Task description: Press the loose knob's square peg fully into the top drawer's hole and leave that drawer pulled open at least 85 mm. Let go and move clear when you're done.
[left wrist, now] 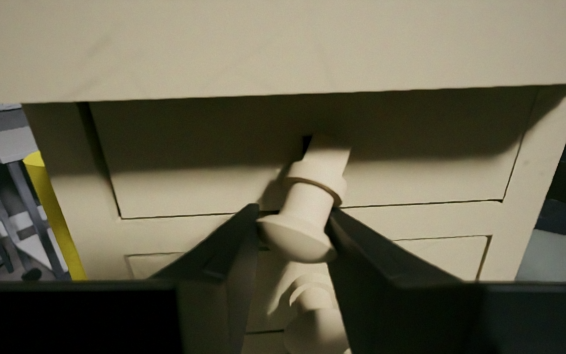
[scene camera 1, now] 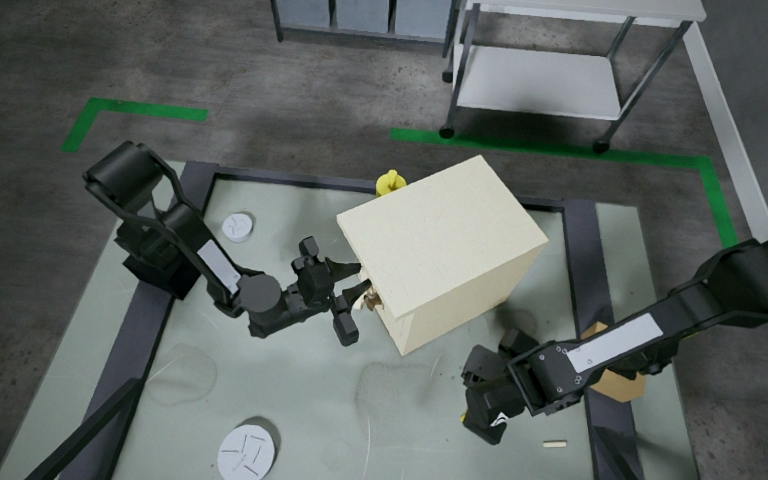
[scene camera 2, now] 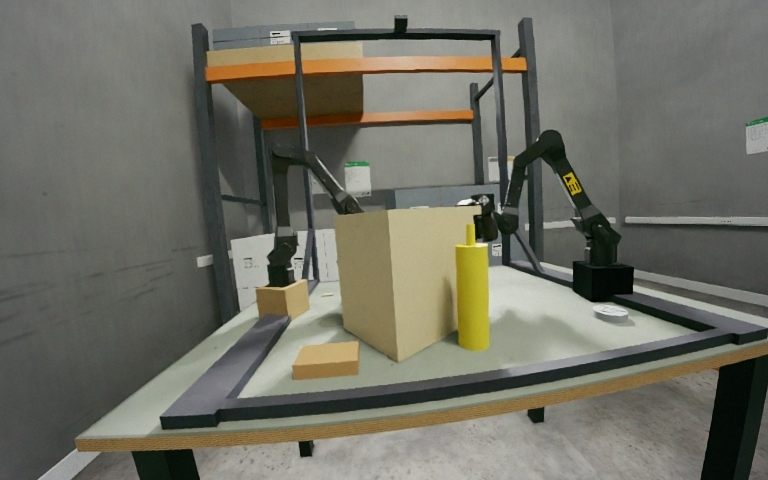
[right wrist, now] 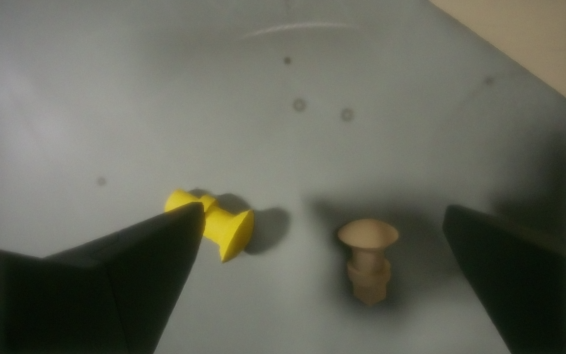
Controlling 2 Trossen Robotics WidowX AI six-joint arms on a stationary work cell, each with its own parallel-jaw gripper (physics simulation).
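Places are measured from the left arm's base along level axes (x ahead, y left, z up), in centimetres.
Pixels of known places: left gripper, between the fingertips: [left wrist: 290, 215]; right gripper, between the fingertips: [left wrist: 531, 280] [right wrist: 322, 215]; left arm's base, origin of its link: [scene camera 1: 160, 252] [scene camera 2: 601, 263]; right arm's base, origin of its link: [scene camera 2: 281, 284].
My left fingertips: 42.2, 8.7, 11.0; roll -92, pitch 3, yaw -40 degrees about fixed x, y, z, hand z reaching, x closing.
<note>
Ahead of a thing's pixels: the offset from my left fingertips to its middle, as dx, dy, dz. "spot": to the spot under its first point.
The cream cabinet @[+8.2, +8.7, -6.7] [scene camera 1: 441, 232] [scene camera 2: 424, 271] [left wrist: 280, 45] stands on the table. In the left wrist view its top drawer @[spot: -2.4, +3.3, +0.7] [left wrist: 190, 190] looks shut, its front about flush with the frame. My left gripper [scene camera 1: 365, 275] [left wrist: 290, 215] is shut on the cream loose knob @[+0.2, -0.8, +1.0] [left wrist: 312, 192]. The knob is tilted, with its square peg @[spot: +1.2, -0.8, +2.5] [left wrist: 330, 150] at the top drawer's hole @[spot: +2.3, +1.4, +2.0] [left wrist: 306, 144]; a dark gap shows beside the peg, and part of the peg's length is outside. My right gripper [right wrist: 322, 215] is open and empty, pointing down above the table, away from the cabinet.
Below the held knob is a lower drawer's knob @[-0.1, -1.7, -4.9] [left wrist: 317, 327]. A yellow knob @[+25.3, -11.3, -19.0] [right wrist: 215, 220] and a tan square-pegged knob @[+28.5, -3.5, -19.0] [right wrist: 369, 262] lie under the right gripper. A yellow cylinder @[-4.3, +18.3, -8.5] [scene camera 1: 390, 183] [scene camera 2: 472, 294] stands by the cabinet. White discs @[-35.9, +5.9, -19.2] [scene camera 1: 236, 227] @[-9.2, -33.4, -18.7] [scene camera 1: 246, 452] lie at the picture's left.
</note>
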